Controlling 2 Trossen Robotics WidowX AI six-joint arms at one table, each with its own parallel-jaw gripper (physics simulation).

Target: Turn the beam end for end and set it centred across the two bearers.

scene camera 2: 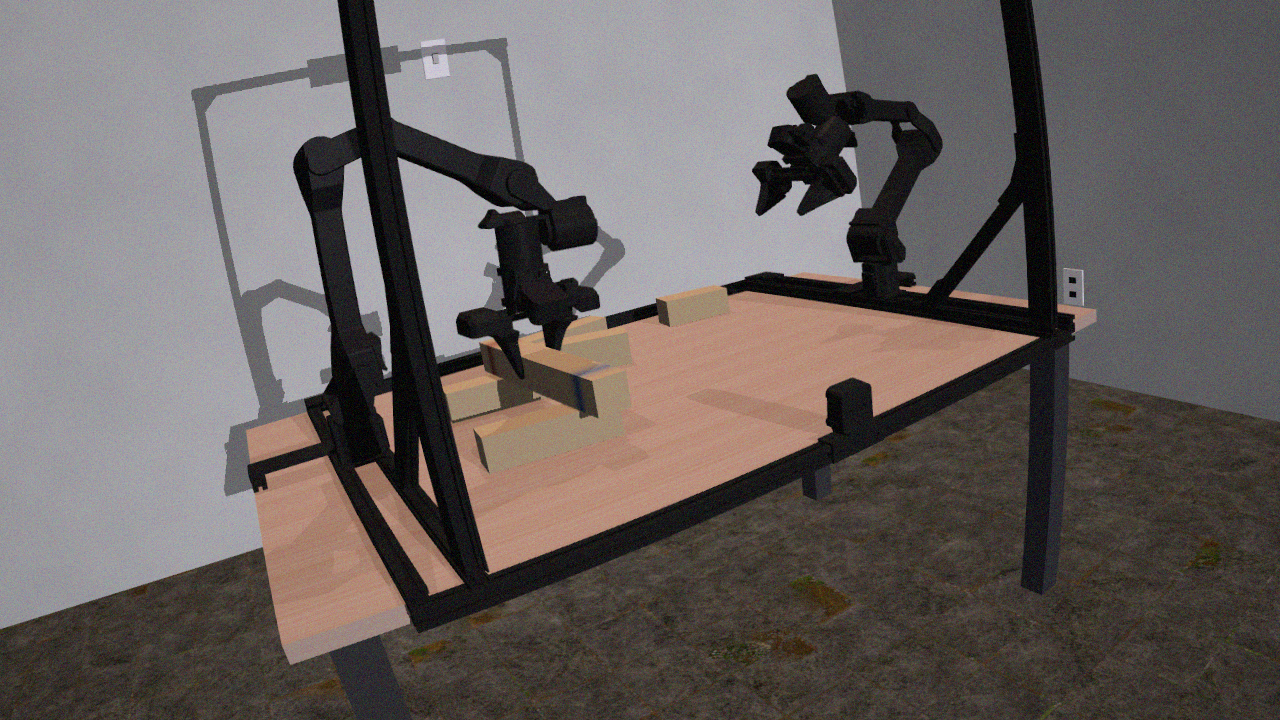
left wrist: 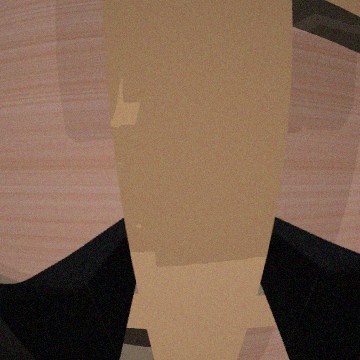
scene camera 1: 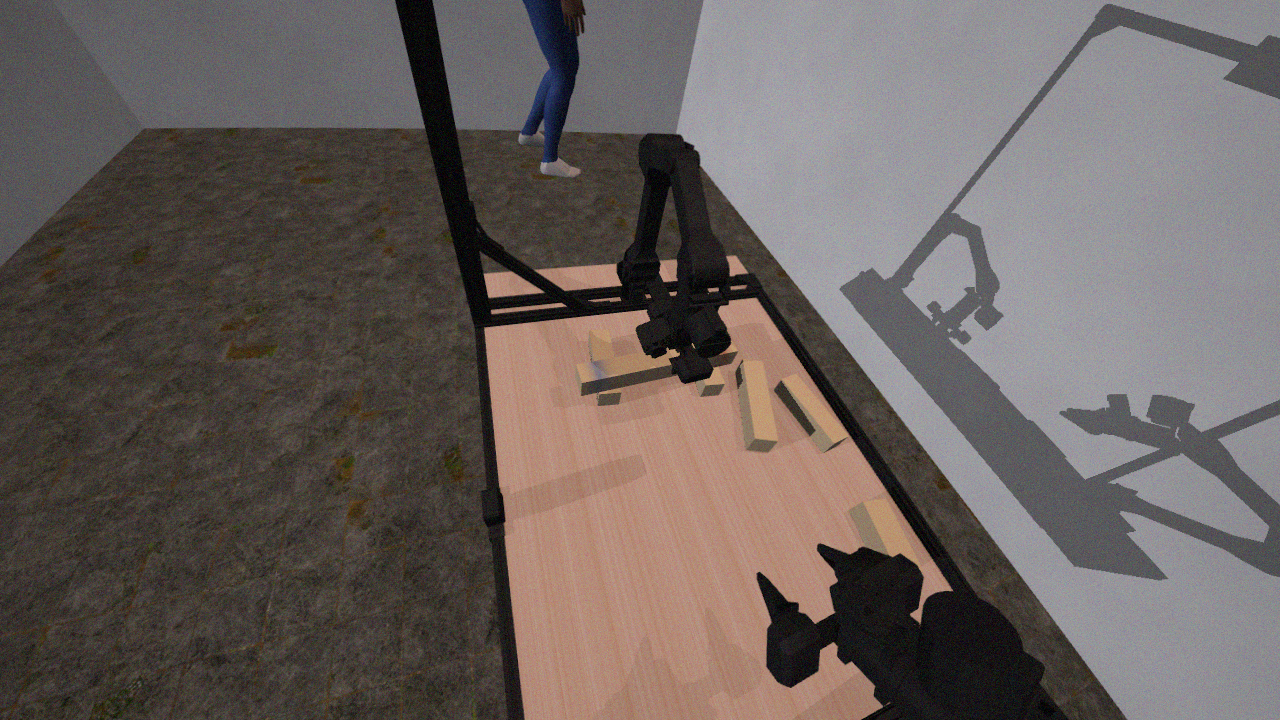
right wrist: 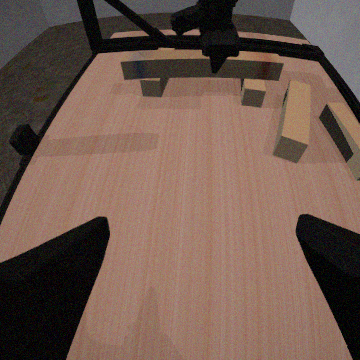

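Where they show: left gripper, fingertip midpoint: [scene camera 2: 538, 374] [left wrist: 192, 217] [scene camera 1: 669, 364] [right wrist: 212, 66]; right gripper, fingertip midpoint: [scene camera 2: 777, 214] [scene camera 1: 789, 560] [right wrist: 204, 225]; left arm's base at its link origin: [scene camera 2: 362, 457] [scene camera 1: 631, 295]; right arm's base at its link origin: [scene camera 2: 882, 294].
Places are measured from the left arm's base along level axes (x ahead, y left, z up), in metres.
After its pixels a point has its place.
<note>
The beam [scene camera 1: 626, 373] @[z 0.068, x 0.284, y -0.105 m] [scene camera 2: 559, 380] @[z 0.055, x 0.241, y -0.111 m] [left wrist: 200, 150] @[z 0.068, x 0.260, y -0.038 m] [right wrist: 175, 69] @[z 0.043, x 0.284, y -0.079 m] lies level across two bearers, a bearer [scene camera 1: 608, 399] @[z 0.003, x 0.294, y -0.138 m] [scene camera 2: 537, 442] @[z 0.002, x 0.186, y -0.146 m] [right wrist: 153, 88] @[z 0.003, x 0.295, y -0.128 m] under one end part and another bearer [scene camera 1: 712, 386] @[z 0.018, x 0.317, y 0.081 m] [scene camera 2: 469, 400] @[z 0.007, x 0.178, y 0.080 m] [right wrist: 254, 96] @[z 0.007, x 0.318, y 0.089 m] under the other. Its overhangs look about equal. In the right wrist view its blue band is at the left and its red band at the right. Any small gap to the bearers cannot be told. My left gripper [scene camera 1: 687, 356] @[z 0.038, x 0.257, y 0.001 m] [scene camera 2: 537, 360] @[z 0.038, x 0.257, y 0.001 m] [left wrist: 192, 217] @[z 0.038, x 0.257, y 0.001 m] is shut on the beam near its middle. My right gripper [scene camera 1: 791, 564] @[z 0.181, x 0.670, y -0.027 m] [scene camera 2: 780, 213] @[z 0.181, x 0.670, y -0.027 m] [right wrist: 204, 225] @[z 0.181, x 0.670, y -0.027 m] is open and empty, high and far from the beam.
Two loose blocks [scene camera 1: 756, 407] @[z 0.031, x 0.391, y 0.145 m] [right wrist: 296, 117] @[z 0.031, x 0.405, y 0.149 m], [scene camera 1: 810, 413] @[z 0.025, x 0.428, y 0.261 m] [right wrist: 345, 132] @[z 0.019, x 0.417, y 0.257 m] lie beside the bearers. Another block [scene camera 1: 881, 528] @[z 0.028, x 0.666, y 0.255 m] [scene camera 2: 693, 306] @[z 0.008, x 0.668, y 0.245 m] lies near the table edge, close to the right arm in scene camera 1. A black frame post [scene camera 1: 443, 152] @[z 0.367, x 0.038, y -0.363 m] [scene camera 2: 393, 232] @[z 0.281, x 0.026, y -0.374 m] rises at the table's end.
</note>
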